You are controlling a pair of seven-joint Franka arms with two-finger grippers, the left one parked.
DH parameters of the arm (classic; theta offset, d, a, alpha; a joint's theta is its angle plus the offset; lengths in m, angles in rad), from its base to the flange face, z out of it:
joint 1: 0 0.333 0 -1.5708
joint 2: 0 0 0 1.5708
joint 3: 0 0.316 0.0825 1.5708
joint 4: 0 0 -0.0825 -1.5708
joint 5: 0 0.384 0 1.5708
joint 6: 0 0 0.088 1.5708
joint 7: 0 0.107 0 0
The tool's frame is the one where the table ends.
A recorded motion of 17 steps. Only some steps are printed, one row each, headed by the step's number.
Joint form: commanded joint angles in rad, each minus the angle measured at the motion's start. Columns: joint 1, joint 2, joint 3, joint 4, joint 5, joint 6, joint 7.
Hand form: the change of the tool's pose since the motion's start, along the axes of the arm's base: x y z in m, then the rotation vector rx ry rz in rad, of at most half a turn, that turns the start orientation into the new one. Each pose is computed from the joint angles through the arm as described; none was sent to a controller.
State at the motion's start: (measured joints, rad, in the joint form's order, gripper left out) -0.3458 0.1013 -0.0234 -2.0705 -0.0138 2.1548 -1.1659
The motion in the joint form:
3: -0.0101 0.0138 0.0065 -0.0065 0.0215 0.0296 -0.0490
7: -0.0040 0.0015 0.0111 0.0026 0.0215 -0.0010 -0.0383
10: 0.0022 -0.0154 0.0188 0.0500 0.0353 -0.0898 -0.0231
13: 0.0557 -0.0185 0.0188 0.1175 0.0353 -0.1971 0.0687
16: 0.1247 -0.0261 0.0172 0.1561 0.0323 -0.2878 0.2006
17: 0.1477 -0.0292 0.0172 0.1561 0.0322 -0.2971 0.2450
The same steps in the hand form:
3: 0.0015 -0.0019 -0.0082 0.0141 -0.0152 0.0331
7: 0.0023 0.0043 0.0002 0.0182 -0.0069 0.0332
10: 0.0062 0.0120 0.0237 0.0390 0.0114 0.0253
13: 0.0185 0.0402 0.0476 0.0477 0.0484 -0.0116
16: 0.0250 0.0779 0.0627 0.0463 0.0960 -0.0737
17: 0.0263 0.0909 0.0638 0.0430 0.1034 -0.0949

